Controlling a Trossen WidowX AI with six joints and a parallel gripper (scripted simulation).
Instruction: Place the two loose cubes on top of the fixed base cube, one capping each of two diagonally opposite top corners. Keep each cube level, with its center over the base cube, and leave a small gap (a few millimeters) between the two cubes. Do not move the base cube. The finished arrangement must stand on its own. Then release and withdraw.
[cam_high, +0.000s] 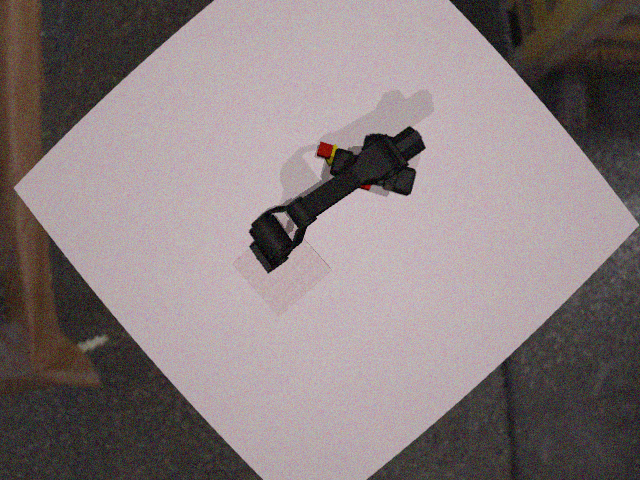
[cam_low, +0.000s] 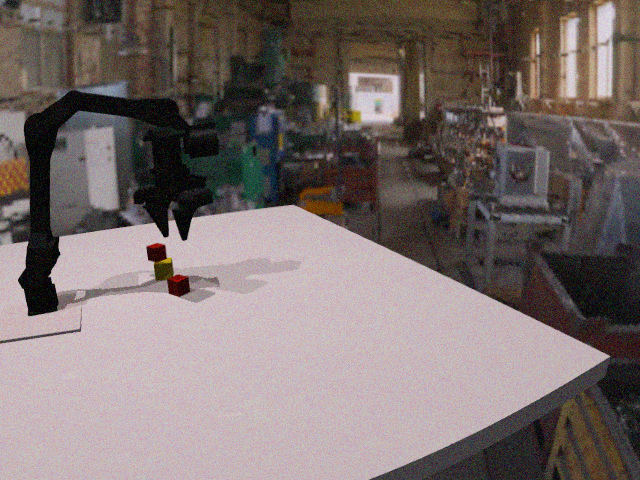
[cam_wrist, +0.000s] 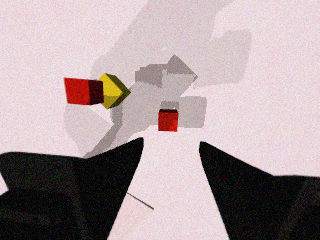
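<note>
Now: gripper tip 1 cm past the yellow cube, 11 cm to the right of it and 10 cm above it.
</note>
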